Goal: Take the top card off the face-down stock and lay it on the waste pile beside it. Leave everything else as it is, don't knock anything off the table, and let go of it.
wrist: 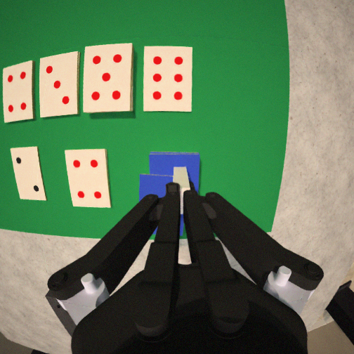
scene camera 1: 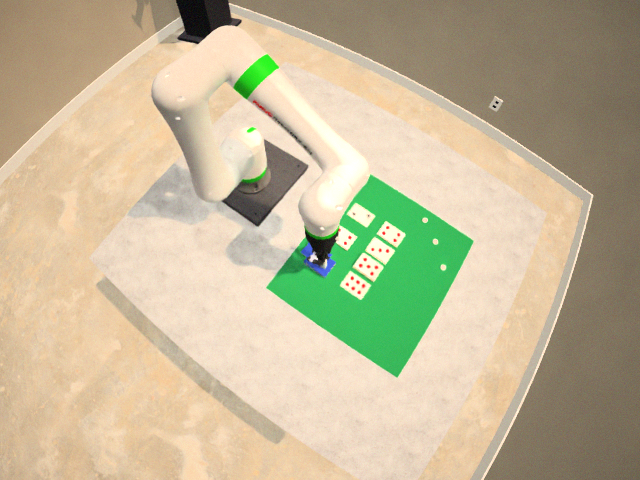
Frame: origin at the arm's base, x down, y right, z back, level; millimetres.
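Seen in the pictures: gripper, between the fingertips: (scene camera 1: 322, 265); arm's base, origin of its link: (scene camera 1: 251, 177).
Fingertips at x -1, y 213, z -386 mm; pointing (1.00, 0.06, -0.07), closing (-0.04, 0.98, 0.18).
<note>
Pixels of each thing's top centre, then the offset from my fingertips to it.
- blue card, centre of its top: (scene camera 1: 316, 253) dx +0, dy -32, dz +37 mm
- face-up card with four red dots, centre of its top: (scene camera 1: 342, 236) dx +21, dy -135, dz -20 mm
- card with two black dots, centre of its top: (scene camera 1: 361, 214) dx +24, dy -246, dz -53 mm
- six, centre of its top: (scene camera 1: 355, 285) dx +24, dy +12, dz -130 mm
- five, centre of its top: (scene camera 1: 368, 266) dx +12, dy -65, dz -147 mm
- three, centre of its top: (scene camera 1: 380, 250) dx +21, dy -141, dz -165 mm
- four, centre of its top: (scene camera 1: 391, 234) dx +21, dy -218, dz -182 mm
The face-down stock (scene camera 1: 324, 268) (wrist: 172, 161) is a blue-backed pile on the green mat. A blue card (scene camera 1: 307, 251) (wrist: 151, 185) lies over part of it, offset towards the near left in the wrist view. My gripper (scene camera 1: 318, 259) (wrist: 179, 176) is shut, with its pale fingertips at the blue cards and no card seen between them. The fingers hide part of the offset card; whether they touch it is hard to tell. A face-up card with four red dots (scene camera 1: 345, 238) (wrist: 87, 178) lies beside the stock, apart from the blue card.
A card with two black dots (scene camera 1: 360, 214) (wrist: 28, 173) lies farther along the same row. A parallel row holds face-up cards with six (scene camera 1: 355, 285) (wrist: 168, 78), five (scene camera 1: 368, 266) (wrist: 107, 77), three (scene camera 1: 379, 250) (wrist: 58, 84) and four (scene camera 1: 391, 233) (wrist: 18, 92) red dots. Small pale discs (scene camera 1: 435, 241) lie beyond.
</note>
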